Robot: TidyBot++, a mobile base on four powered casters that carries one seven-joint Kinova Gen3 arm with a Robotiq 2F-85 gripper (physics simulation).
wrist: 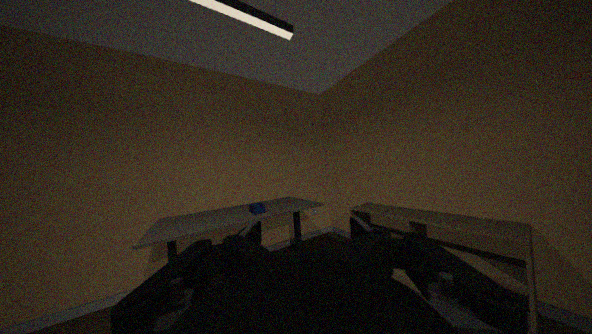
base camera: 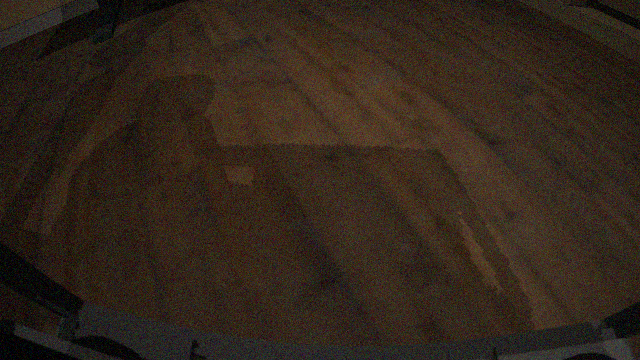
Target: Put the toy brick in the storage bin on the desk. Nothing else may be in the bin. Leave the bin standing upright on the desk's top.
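Places are measured from the arm's base along level axes (x right, y ahead, z up), in metres.
Pixels of known places: gripper, fingertip midpoint: (wrist: pixel 305 229).
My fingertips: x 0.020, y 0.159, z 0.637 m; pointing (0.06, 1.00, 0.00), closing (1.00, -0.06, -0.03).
Behind a point stands the place of what it marks.
My gripper (wrist: pixel 305 229) {x 0.020, y 0.159, z 0.637 m} is open in the wrist view, its two dark fingers wide apart with the room's far corner behind them. No object shows between them. A small blue object (wrist: pixel 257 207) {x -0.354, y 1.493, z 0.385 m} is on a grey-topped table (wrist: pixel 200 220) {x -0.851, y 1.422, z 0.324 m} at left centre, beyond the left finger; it is too small and dark to tell whether it is the bin or the brick. A second table (wrist: pixel 450 219) {x 1.228, y 1.238, z 0.214 m} with a brownish top stands at the right, partly hidden by the right finger. I cannot make out the toy brick or the storage bin for certain in either view.
Walls (wrist: pixel 125 140) {x -1.610, y 1.533, z 1.125 m} meet in a corner behind the tables, under a ceiling lamp (wrist: pixel 250 19) {x -0.188, y 0.971, z 1.681 m}. The base camera shows dim wooden floor (base camera: pixel 350 110) {x 0.003, y 0.552, z -0.396 m} with shadows across it, my base's grey edge (base camera: pixel 300 345) {x -0.044, y 0.175, z -0.397 m} at the bottom, and a dark furniture part (base camera: pixel 106 20) at top left.
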